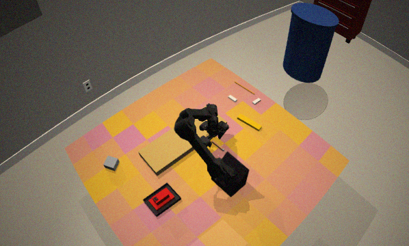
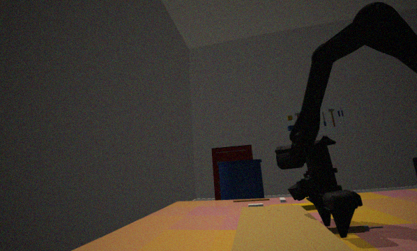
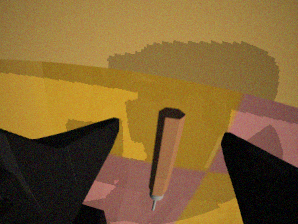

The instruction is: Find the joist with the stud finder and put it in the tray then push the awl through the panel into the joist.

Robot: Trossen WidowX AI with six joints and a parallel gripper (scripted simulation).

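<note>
The awl lies 60 mm behind my gripper tip and 10 mm to the right of it. From my gripper tip the other things lie so: yellow bar 260 mm to the right, 10 mm behind; dark tray 440 mm to the left, 120 mm behind, 10 mm above; red stud finder 460 mm to the left, 130 mm behind, 40 mm above.
</note>
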